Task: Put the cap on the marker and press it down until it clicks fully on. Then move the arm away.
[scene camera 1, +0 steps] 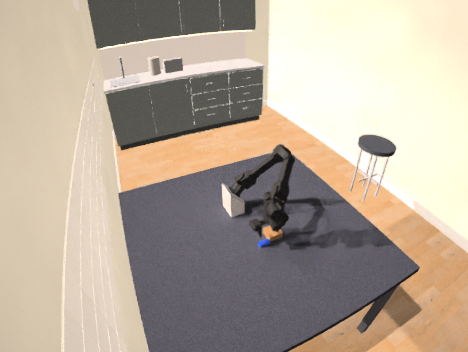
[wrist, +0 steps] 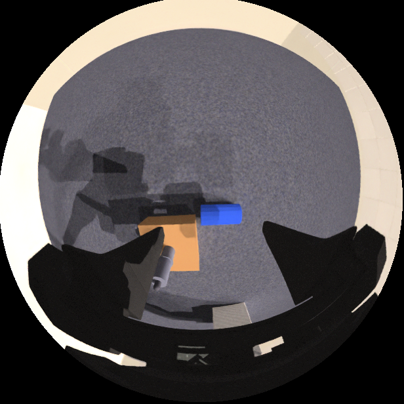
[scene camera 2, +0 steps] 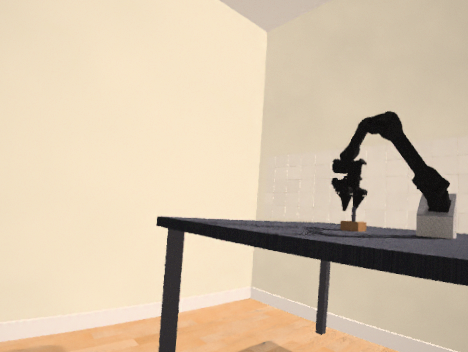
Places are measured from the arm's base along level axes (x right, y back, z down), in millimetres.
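Pixels of known places: gripper, fingertip midpoint: [scene camera 1: 268, 234] [scene camera 2: 349, 211]; arm's base, origin of the base link: [scene camera 1: 234, 192] [scene camera 2: 439, 205].
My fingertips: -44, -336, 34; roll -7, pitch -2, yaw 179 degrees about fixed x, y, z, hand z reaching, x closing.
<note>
For each thing: its top centre in the pictures, then the offset to it from my fingertips, as dx, dy, dz.
- grey marker, middle of its top: [scene camera 2: 354, 204] -54, +48, -26
- orange block, middle of its top: [scene camera 2: 353, 221] [scene camera 1: 273, 230] -54, +48, +42
- blue cap, middle of its top: [scene camera 1: 264, 241] +16, +7, +51
The grey marker [scene camera 2: 353, 216] [wrist: 163, 267] stands upright in the orange block [scene camera 1: 274, 234] [scene camera 2: 353, 226] [wrist: 185, 245], with its dark tip up and uncapped. The blue cap [scene camera 1: 263, 243] [wrist: 221, 214] lies on its side on the table beside the block, close to its edge; it does not show in scene camera 2. My gripper [scene camera 2: 351, 207] [wrist: 214, 229] is open and empty, pointing down above the block. In the wrist view the marker's upper part is close to the inner face of the left finger; whether they touch is unclear. The cap appears ahead of the gap between the fingers.
The dark table [scene camera 1: 200, 280] [scene camera 2: 240, 232] [wrist: 210, 110] carries the arm's pale base [scene camera 1: 233, 202] [scene camera 2: 436, 225] [wrist: 231, 315]. The arm's shadow falls beside the block. A round stool [scene camera 1: 376, 145] stands beyond the table, and kitchen cabinets [scene camera 1: 172, 107] stand behind.
</note>
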